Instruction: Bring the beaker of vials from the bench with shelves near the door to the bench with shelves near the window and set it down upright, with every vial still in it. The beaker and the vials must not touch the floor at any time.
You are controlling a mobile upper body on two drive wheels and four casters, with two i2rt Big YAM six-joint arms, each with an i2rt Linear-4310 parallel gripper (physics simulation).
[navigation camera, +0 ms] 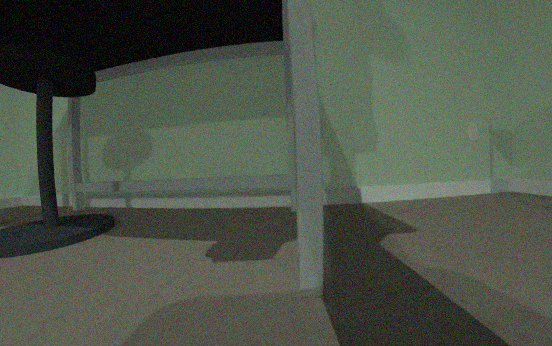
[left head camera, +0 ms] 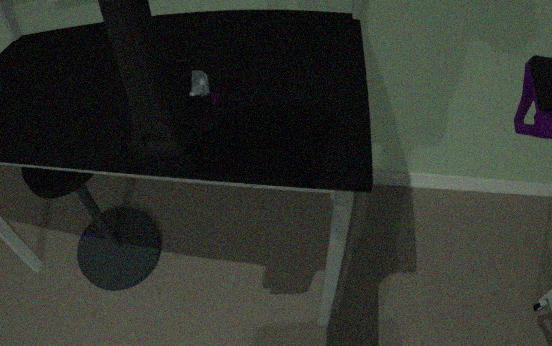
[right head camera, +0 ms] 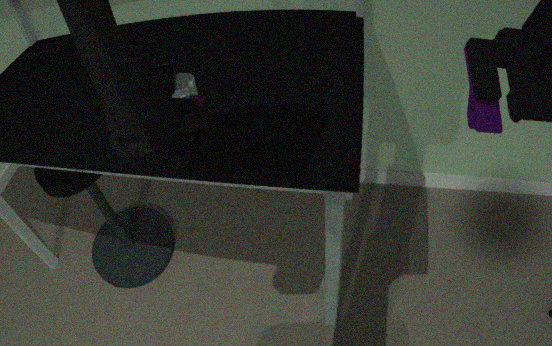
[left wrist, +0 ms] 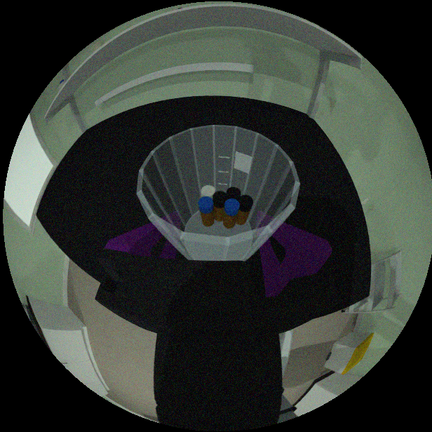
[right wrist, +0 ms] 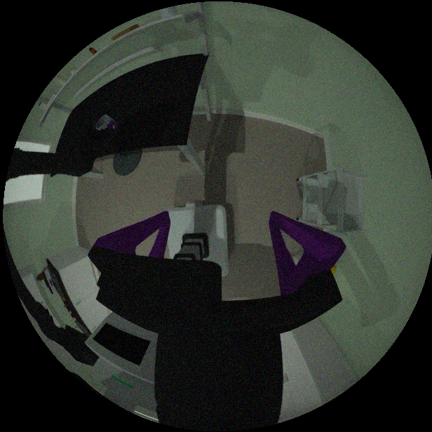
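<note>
A clear beaker stands upright over the black top of a shelved bench. Several vials with blue, black and white caps are inside it. My left gripper is shut on the beaker, a purple finger on either side. The dark fingers and top hide whether the beaker's base touches the bench. My right gripper is open and empty, to the right of the bench in the head views.
A round-based stool stands under the bench front. A pale bench leg stands at the near right corner. A shelf runs above the bench's back. A bright window shows at left.
</note>
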